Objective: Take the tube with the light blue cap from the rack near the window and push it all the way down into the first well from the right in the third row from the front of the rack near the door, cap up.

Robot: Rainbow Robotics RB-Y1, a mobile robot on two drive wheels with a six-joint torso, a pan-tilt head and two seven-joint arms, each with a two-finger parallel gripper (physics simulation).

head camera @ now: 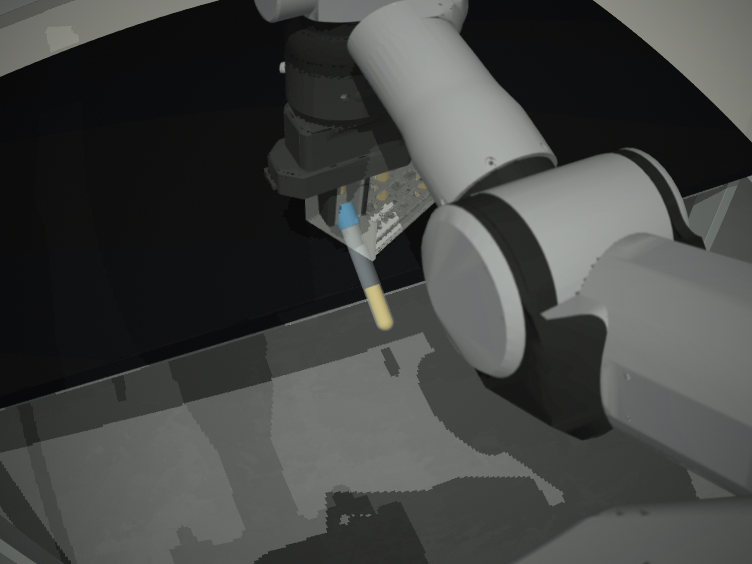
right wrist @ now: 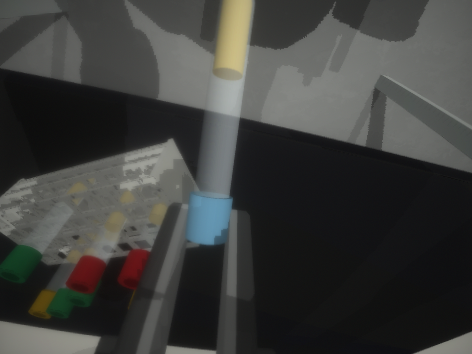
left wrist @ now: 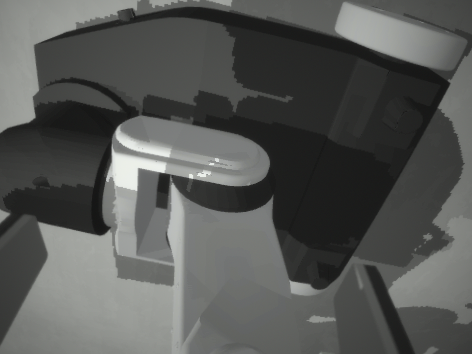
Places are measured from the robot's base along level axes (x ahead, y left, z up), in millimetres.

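Where they show: left gripper, fingertip midpoint: (left wrist: pixel 191 260); right gripper, fingertip midpoint: (head camera: pixel 342 214) (right wrist: pixel 208 219).
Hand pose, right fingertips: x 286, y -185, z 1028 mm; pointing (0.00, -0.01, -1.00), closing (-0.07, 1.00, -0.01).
Observation:
Things, the pixels of their top centre, and the offset from my right fingertips. "*": a spot on its surface instead. Level surfaces: height alone.
- pale rack at its top centre: (head camera: pixel 399 152) (right wrist: pixel 87 232) 57 mm down, 117 mm ahead, 111 mm right
- green-capped tube at a spot on its surface: (right wrist: pixel 21 263) * 2 mm down, 81 mm ahead, 120 mm right
- yellow cap at a spot on its surface: (right wrist: pixel 42 303) * 2 mm down, 157 mm ahead, 132 mm right
- black table top at its surface level: 114 mm down
The tube with the light blue cap (head camera: pixel 359 254) (right wrist: pixel 220 130) is held by its cap in my right gripper (head camera: pixel 348 205) (right wrist: pixel 208 219). The tube is clear with a yellow lower end; it leans cap up in the head view, the yellow end toward the lower right. A pale rack (head camera: pixel 388 227) (right wrist: pixel 172 167) is partly behind the tube and my gripper in the head view; in the right wrist view it is left of the tube. The tube is outside the rack's wells. I cannot tell which rack this is. My left gripper (left wrist: pixel 191 260) is open and empty.
A green-capped tube (right wrist: pixel 21 263) and red-capped tubes (right wrist: pixel 86 274) (right wrist: pixel 134 268) stand at the rack, with a yellow cap (right wrist: pixel 42 303) beyond. The black table top (head camera: pixel 151 212) (right wrist: pixel 325 225) has its edge near the held tube. The robot's own dark base (left wrist: pixel 300 165) shows in the left wrist view.

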